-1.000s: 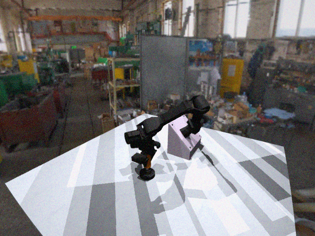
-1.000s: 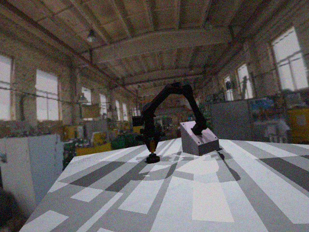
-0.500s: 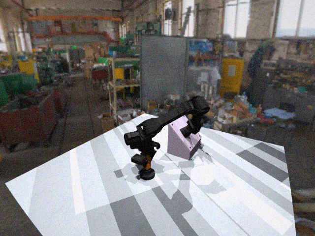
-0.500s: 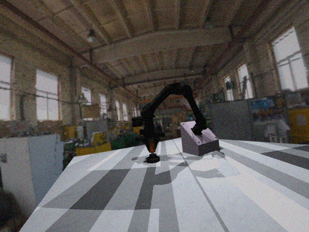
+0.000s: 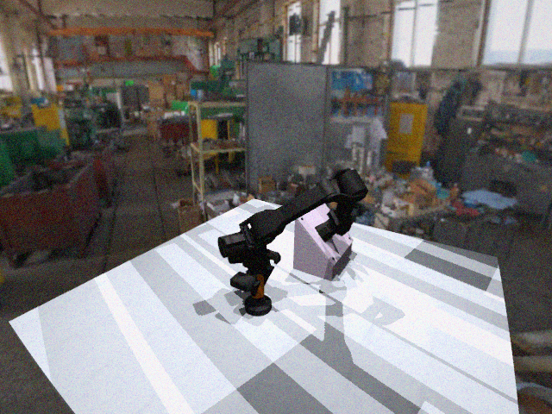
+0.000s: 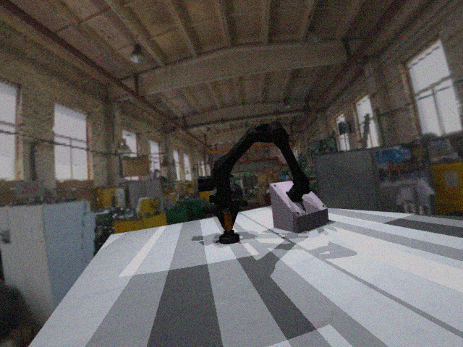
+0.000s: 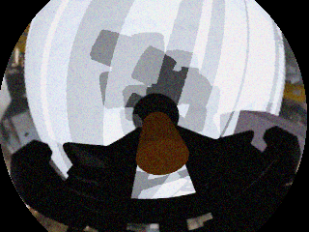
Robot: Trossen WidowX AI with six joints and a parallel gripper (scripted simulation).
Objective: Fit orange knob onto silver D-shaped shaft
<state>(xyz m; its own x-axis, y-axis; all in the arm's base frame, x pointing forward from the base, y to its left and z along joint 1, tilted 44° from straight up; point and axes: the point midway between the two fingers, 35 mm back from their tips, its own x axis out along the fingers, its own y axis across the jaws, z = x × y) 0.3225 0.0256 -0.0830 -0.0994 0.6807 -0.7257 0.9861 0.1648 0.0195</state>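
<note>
Right now the round black pedestal is 3 cm below my gripper tip. Also, from my gripper tip: orange knob 3 cm above.
</note>
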